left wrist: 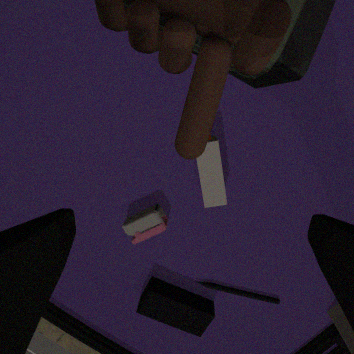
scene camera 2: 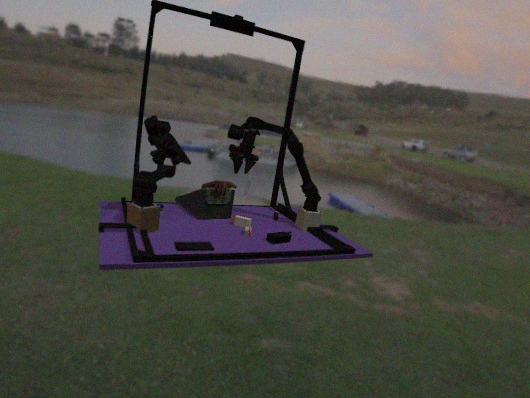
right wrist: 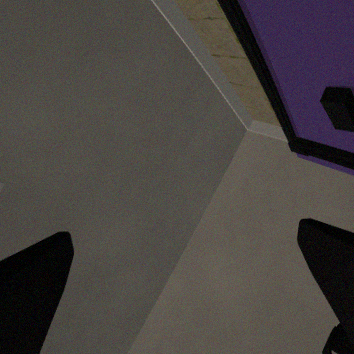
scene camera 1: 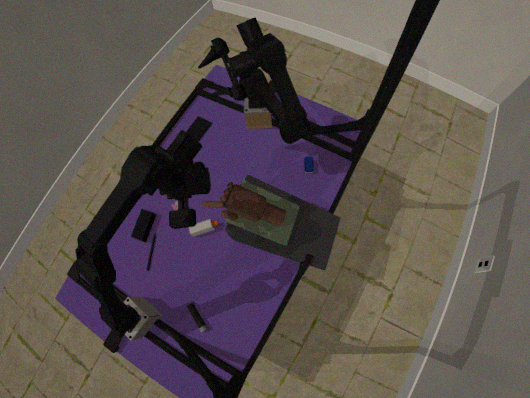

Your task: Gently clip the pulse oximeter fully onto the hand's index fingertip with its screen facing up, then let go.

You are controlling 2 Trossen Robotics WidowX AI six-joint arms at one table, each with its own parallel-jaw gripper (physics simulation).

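Where they show: left gripper, fingertip midpoint: point(left wrist: 194, 223) point(scene camera 2: 240, 173) point(scene camera 1: 192, 198); right gripper, fingertip midpoint: point(scene camera 2: 187, 158) point(right wrist: 186, 236) point(scene camera 1: 204, 81); left arm's base at its link origin: point(scene camera 2: 310, 209) point(scene camera 1: 129, 318); right arm's base at its link origin: point(scene camera 2: 144, 204) point(scene camera 1: 257, 101).
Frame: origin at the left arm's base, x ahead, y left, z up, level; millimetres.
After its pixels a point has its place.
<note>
The pulse oximeter, a small white and pink clip point(left wrist: 145, 223) {z -74, x 383, y 132 mm} point(scene camera 2: 248, 231) {z -81, x 386, y 164 mm} point(scene camera 1: 174, 205) {z -73, x 379, y 156 mm}, lies on the purple table apart from the hand; its screen cannot be made out. The brown hand point(scene camera 1: 248, 204) {z 82, x 509, y -107 mm} point(scene camera 2: 219, 185) {z 84, x 509, y -25 mm} rests palm-down on a sloped dark stand point(scene camera 1: 314, 235) {z -52, x 574, y -310 mm} point(scene camera 2: 200, 206) {z -34, x 588, y -36 mm}. Its index finger point(left wrist: 202, 100) point(scene camera 1: 213, 204) sticks out bare, above the table. My left gripper point(left wrist: 194, 223) {z 158, x 420, y 7 mm} point(scene camera 2: 241, 171) {z 158, x 420, y 7 mm} is open and empty, pointing down high above the table near the oximeter. My right gripper point(right wrist: 186, 236) {z 231, x 707, y 193 mm} is open and empty, raised at the table's far end in scene camera 1, facing the walls.
A white box with an orange end point(scene camera 1: 201, 228) {z -60, x 374, y 14 mm} point(left wrist: 213, 175) {z -60, x 373, y 20 mm} lies beside and below the index finger. A black box point(scene camera 1: 143, 225) {z -72, x 251, y 203 mm} point(left wrist: 175, 306) {z -70, x 260, y 199 mm}, a dark pen point(scene camera 1: 151, 252) {z -97, x 193, y 123 mm} point(left wrist: 240, 292) {z -97, x 194, y 124 mm}, a dark cylinder point(scene camera 1: 197, 317) {z -81, x 130, y -157 mm} and a blue item point(scene camera 1: 309, 164) {z -73, x 787, y -152 mm} lie around. A black frame point(scene camera 2: 295, 82) {z 681, x 65, y -360 mm} rises over the table.
</note>
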